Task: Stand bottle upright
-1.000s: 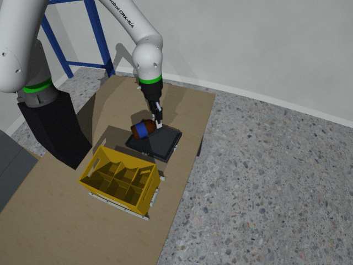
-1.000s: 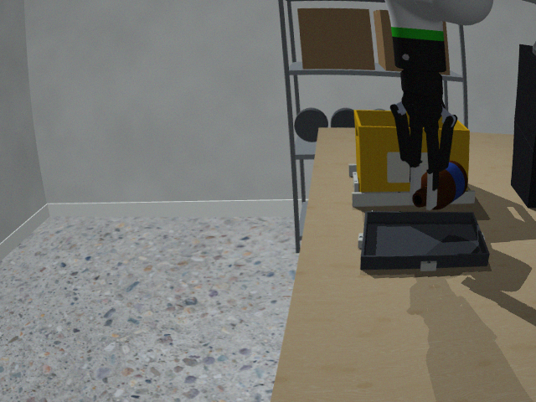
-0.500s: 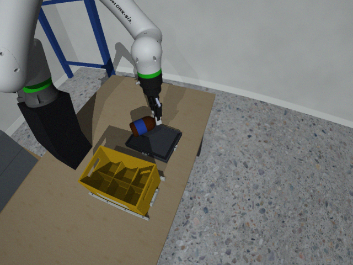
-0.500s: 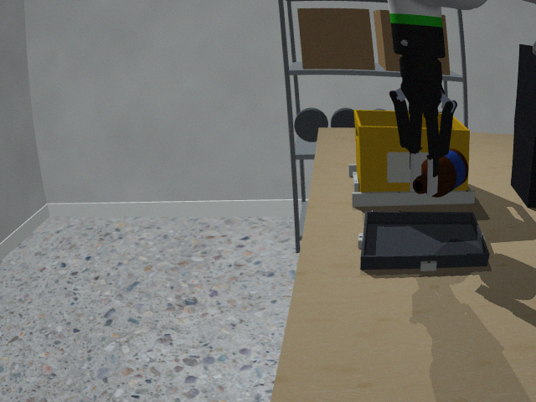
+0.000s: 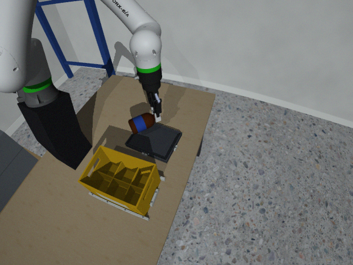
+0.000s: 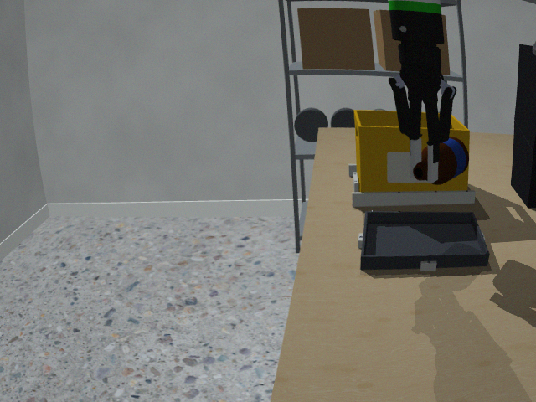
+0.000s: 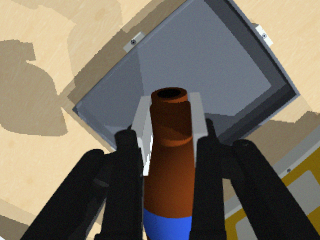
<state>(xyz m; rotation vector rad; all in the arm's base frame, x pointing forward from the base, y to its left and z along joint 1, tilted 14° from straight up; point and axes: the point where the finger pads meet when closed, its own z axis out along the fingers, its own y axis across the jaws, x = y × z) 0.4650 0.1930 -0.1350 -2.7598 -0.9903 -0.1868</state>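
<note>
The brown bottle is 40 mm behind my hand, 40 mm to the right of it and 20 mm below it. Round my hand: dark grey tray: 20 mm behind, 40 mm to the right, 160 mm below; then yellow crate: 80 mm behind, 330 mm to the right, 90 mm below.
</note>
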